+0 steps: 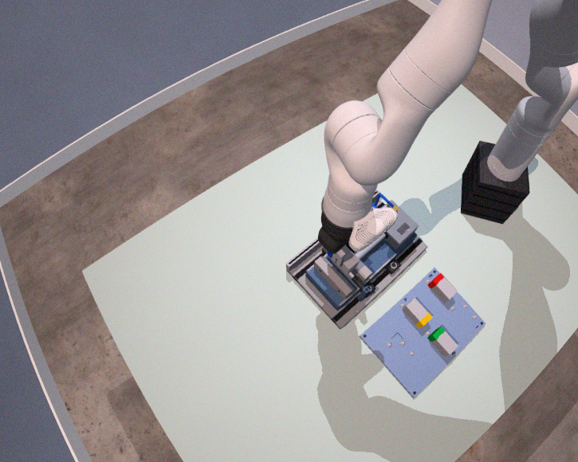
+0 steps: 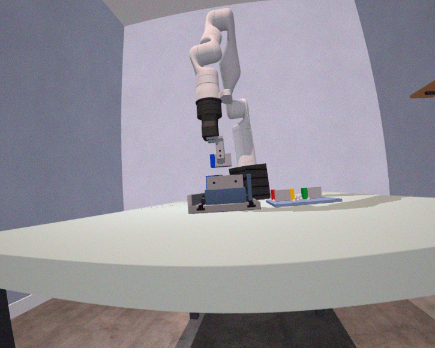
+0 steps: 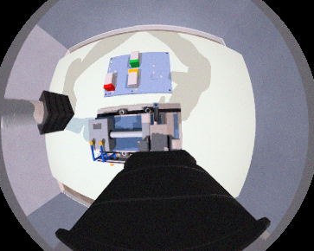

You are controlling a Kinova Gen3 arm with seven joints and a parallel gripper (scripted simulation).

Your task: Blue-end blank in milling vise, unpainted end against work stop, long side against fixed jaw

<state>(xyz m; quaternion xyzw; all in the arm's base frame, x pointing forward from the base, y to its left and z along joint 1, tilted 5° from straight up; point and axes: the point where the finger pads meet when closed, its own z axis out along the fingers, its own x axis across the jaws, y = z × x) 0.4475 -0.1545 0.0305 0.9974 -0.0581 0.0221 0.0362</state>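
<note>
Right now my hand is 80 mm above the fixed jaw, 30 mm short of it and 10 mm to the right of it. From my hand the other things lie so: blank with blue end: 20 mm below; vise: 120 mm below, 70 mm behind, 20 mm to the left; blank with yellow end: 200 mm to the left, 140 mm below, 50 mm behind.
</note>
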